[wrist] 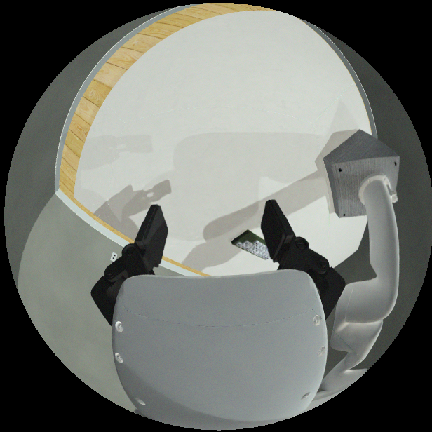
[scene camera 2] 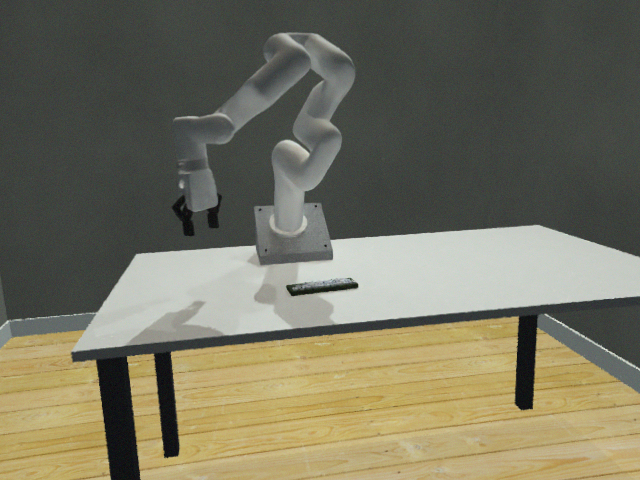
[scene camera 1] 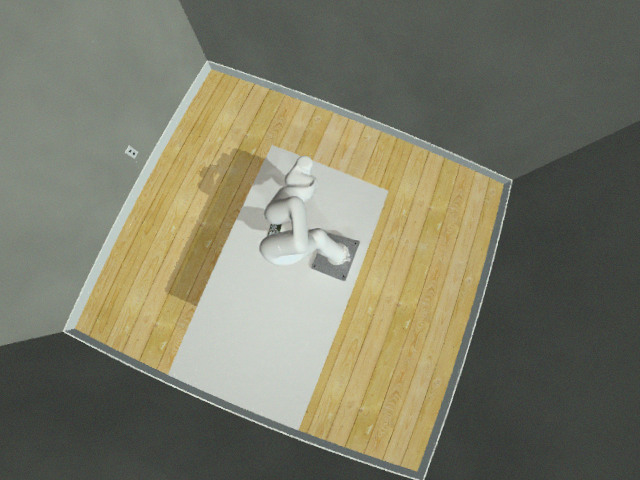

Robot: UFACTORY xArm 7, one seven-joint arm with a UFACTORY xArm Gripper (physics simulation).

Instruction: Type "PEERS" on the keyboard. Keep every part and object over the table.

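Pixels of known places: gripper, fingertip midpoint: (scene camera 2: 201, 231); arm's base at its link origin: (scene camera 2: 288, 224) (scene camera 1: 337, 254).
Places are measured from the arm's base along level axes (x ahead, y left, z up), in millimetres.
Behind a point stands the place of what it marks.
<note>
A dark green keyboard (scene camera 1: 274, 228) @[x 405, y -8, z -85 mm] (scene camera 2: 322, 286) @[x 422, y 39, z -88 mm] (wrist: 251, 245) with pale keys lies flat on the white table (scene camera 1: 258, 335) @[x 243, y 604, z -103 mm] (scene camera 2: 454, 268) @[x 310, y 451, z -103 mm] (wrist: 225, 70). In scene camera 1 the arm hides part of it. In the wrist view its right end is partly hidden behind the right finger. My gripper (scene camera 2: 201, 230) @[x 312, y -262, z 56 mm] (wrist: 213, 214) is open and empty, its two black fingers wide apart. It points down and hangs high above the table, to the left of the keyboard in scene camera 2. In scene camera 1 the fingers are hidden under the arm.
The arm's grey base plate (scene camera 1: 330, 268) @[x 9, y 89, z -7 mm] (scene camera 2: 294, 253) @[x 112, y 4, z -73 mm] (wrist: 345, 185) stands on the table behind the keyboard in scene camera 2. The white arm (scene camera 1: 297, 227) @[x 199, y 38, z 560 mm] (scene camera 2: 273, 77) @[x 342, y -54, z 440 mm] (wrist: 384, 240) arches high above the table. The table's left edge lies beyond the gripper's side in scene camera 2.
</note>
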